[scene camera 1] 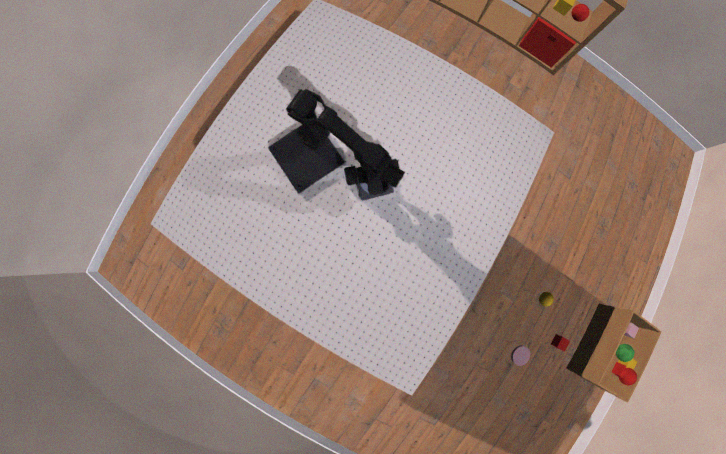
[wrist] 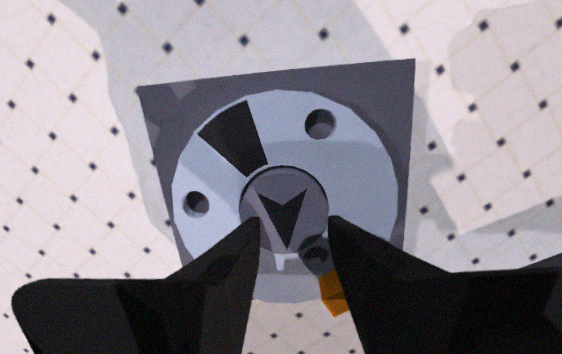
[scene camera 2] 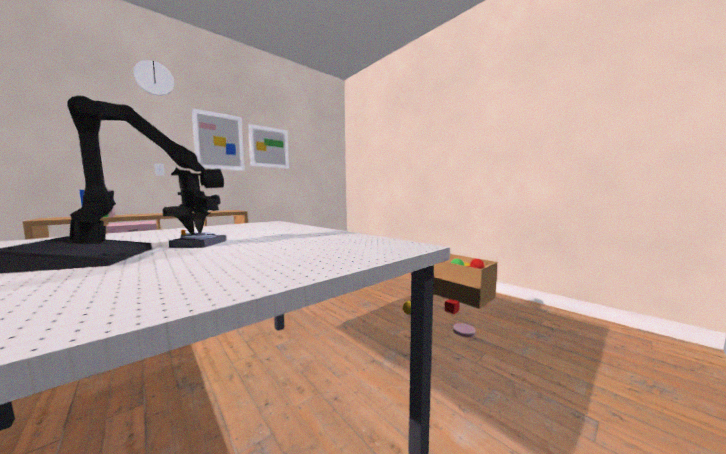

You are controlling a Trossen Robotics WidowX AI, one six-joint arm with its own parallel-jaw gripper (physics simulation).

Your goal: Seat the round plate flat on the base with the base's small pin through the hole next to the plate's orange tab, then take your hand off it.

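Pixels of known places: gripper, between the fingertips: (wrist: 294,225) (scene camera 2: 196,233); arm's base, origin of its link: (scene camera 1: 313,140) (scene camera 2: 86,241).
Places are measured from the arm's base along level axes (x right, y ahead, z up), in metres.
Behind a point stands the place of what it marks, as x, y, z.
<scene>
The pale blue round plate (wrist: 350,170) @[0.029, 0.269, -0.009] (scene camera 1: 365,187) @[0.037, 0.269, -0.009] lies over the dark square base (wrist: 380,80) @[0.065, 0.287, -0.018] (scene camera 2: 198,242) @[0.068, 0.268, -0.026], around a round grey hub (wrist: 275,180) @[0.004, 0.290, -0.004] with a black arrow. In the wrist view, the plate's orange tab (wrist: 331,292) @[-0.013, 0.238, 0.008] (scene camera 2: 183,232) @[-0.010, 0.232, 0.003] is at the lower right, partly behind the right finger. The hole (wrist: 315,254) @[-0.015, 0.242, -0.018] next to it is in shadow; whether the pin is in it cannot be told. Two other round holes and a black wedge mark show on the plate. My gripper (wrist: 294,225) @[-0.006, 0.269, -0.004] (scene camera 2: 195,232) @[-0.006, 0.269, -0.004] points down, partly open and empty, its fingertips low over the hub's two sides.
The base stands on the white dotted table top (scene camera 1: 299,256) @[0.388, 0.214, -0.042] (scene camera 2: 321,251) @[0.386, 0.549, -0.042], close to the arm's black mount (scene camera 1: 305,160) @[0.082, 0.022, -0.008] (scene camera 2: 74,254) @[0.162, 0.007, -0.011]. On the floor are a yellow ball (scene camera 1: 546,298), a red cube (scene camera 1: 560,342), a pink disc (scene camera 1: 520,355) and a toy box (scene camera 1: 607,342).
</scene>
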